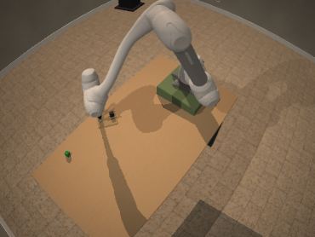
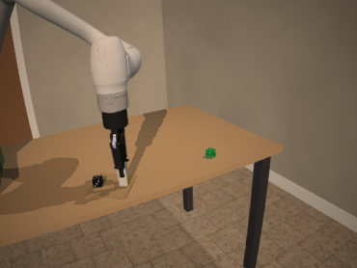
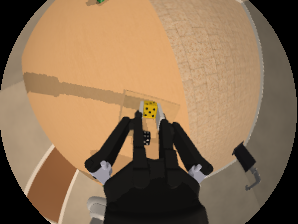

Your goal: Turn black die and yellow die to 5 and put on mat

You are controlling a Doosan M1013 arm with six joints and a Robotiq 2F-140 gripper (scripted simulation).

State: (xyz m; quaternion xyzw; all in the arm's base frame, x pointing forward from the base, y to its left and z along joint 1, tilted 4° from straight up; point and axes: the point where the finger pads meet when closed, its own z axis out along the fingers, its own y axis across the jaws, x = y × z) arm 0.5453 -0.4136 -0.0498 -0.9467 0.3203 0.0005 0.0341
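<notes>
The yellow die lies 20 mm below my hand. From my hand the other things lie so: black die 70 mm behind, 60 mm to the left, 20 mm below; then mat 40 mm behind, 30 mm to the left, 40 mm below; then green die 350 mm ahead, 50 mm to the right, 30 mm below.
</notes>
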